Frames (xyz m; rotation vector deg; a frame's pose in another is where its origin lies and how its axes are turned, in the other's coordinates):
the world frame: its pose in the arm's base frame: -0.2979 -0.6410 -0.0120 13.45 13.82 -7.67
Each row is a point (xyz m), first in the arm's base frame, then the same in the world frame.
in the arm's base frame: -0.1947 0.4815 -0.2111
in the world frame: 0.0338 1.0558 -0.4409
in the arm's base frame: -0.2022 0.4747 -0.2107
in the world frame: 0.0272 1.0482 -0.4405
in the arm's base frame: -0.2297 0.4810 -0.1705
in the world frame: -0.0100 1.0585 -0.4102
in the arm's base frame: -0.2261 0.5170 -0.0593
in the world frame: -0.0382 1.1175 -0.3132
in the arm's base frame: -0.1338 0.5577 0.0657
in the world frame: 0.0150 1.1981 -0.1849
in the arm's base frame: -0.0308 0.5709 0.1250
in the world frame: 0.0978 1.2399 -0.1095
